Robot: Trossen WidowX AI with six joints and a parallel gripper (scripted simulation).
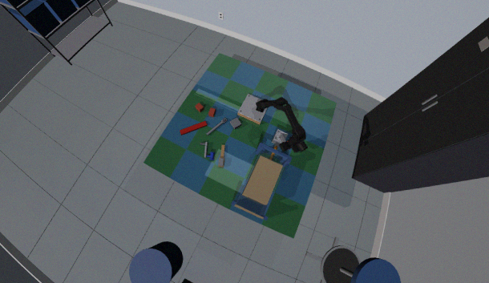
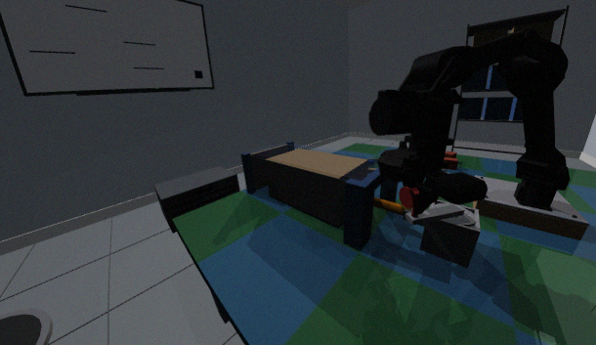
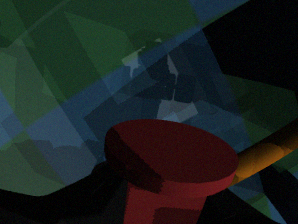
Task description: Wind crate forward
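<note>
My gripper tip is now 3 cm to the left of the grey crank arm, 3 cm past it and 1 cm above it. Also, from my gripper tip: red knob: 2 cm above; then blue steel frame: 9 cm ahead, 8 cm to the right, 1 cm below; then grey winch: 8 cm to the right, 8 cm below, 8 cm behind.
</note>
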